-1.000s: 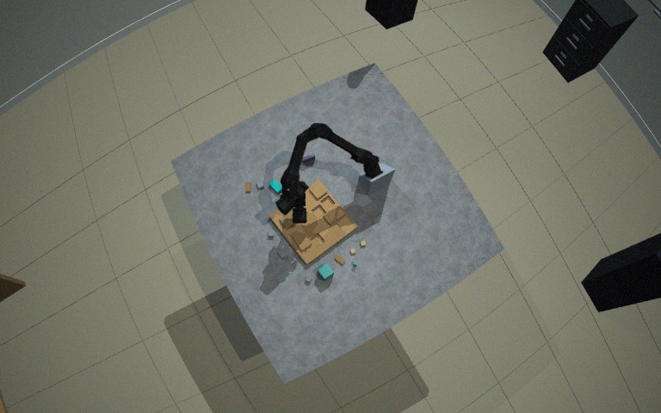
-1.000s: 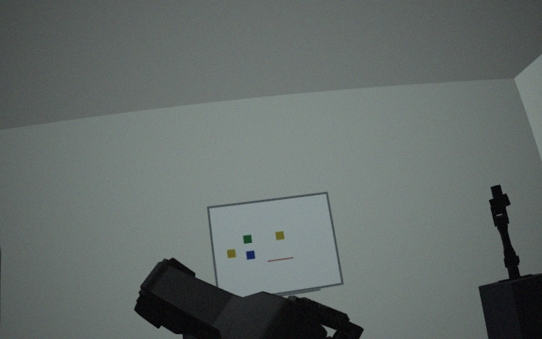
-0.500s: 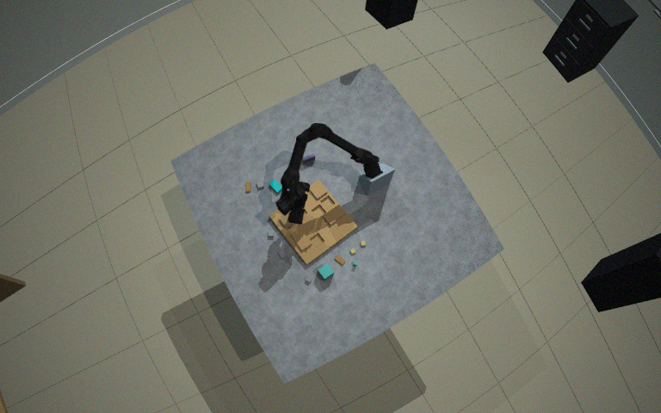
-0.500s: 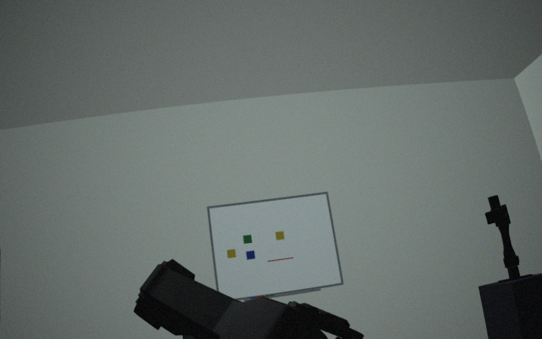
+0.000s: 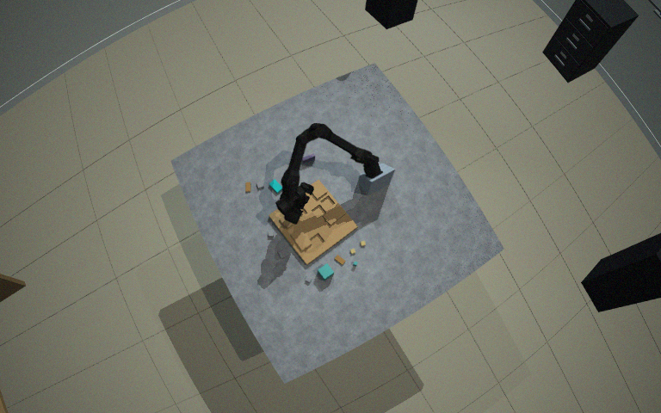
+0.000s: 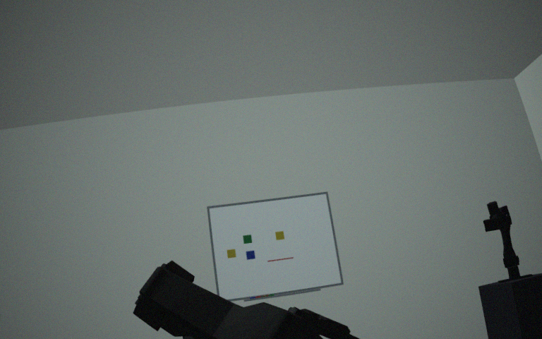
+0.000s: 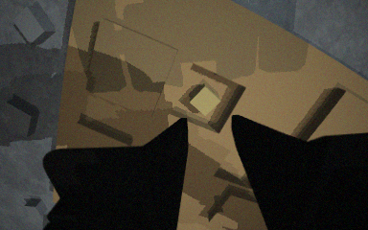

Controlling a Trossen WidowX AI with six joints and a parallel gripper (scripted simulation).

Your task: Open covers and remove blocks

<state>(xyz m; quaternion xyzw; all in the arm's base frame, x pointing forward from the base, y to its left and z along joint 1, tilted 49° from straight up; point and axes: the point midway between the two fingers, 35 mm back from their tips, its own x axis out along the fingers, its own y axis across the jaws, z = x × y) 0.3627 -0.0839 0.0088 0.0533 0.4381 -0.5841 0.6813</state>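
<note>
Now: gripper tip 3 cm past the tan puzzle board, 5 cm to the right of it and 4 cm above it. Also, from my gripper tip: tiny teal cube (8 cm behind, 34 cm to the left, 5 cm below); then purple block (18 cm behind, 21 cm to the right, 5 cm below); then orange block (3 cm behind, 29 cm to the left, 6 cm below).
</note>
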